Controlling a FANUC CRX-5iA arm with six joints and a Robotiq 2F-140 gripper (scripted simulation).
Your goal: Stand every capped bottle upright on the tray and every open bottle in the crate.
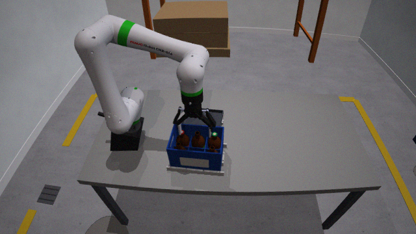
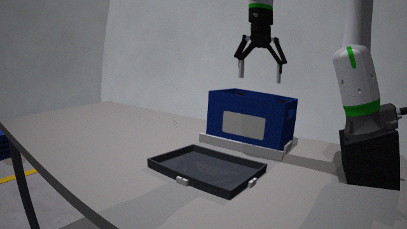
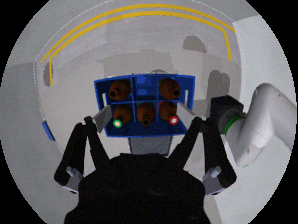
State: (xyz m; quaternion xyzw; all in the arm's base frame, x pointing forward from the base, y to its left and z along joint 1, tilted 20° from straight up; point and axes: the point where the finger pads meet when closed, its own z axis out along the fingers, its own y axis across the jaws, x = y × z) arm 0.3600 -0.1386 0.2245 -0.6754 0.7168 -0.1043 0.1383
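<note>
My hand is 7 cm to the right of the glass bottle and 15 cm above it. From my hand the other things lie so: blue crate (2 cm to the left, 15 cm below); then tray (32 cm to the left, 22 cm below).
</note>
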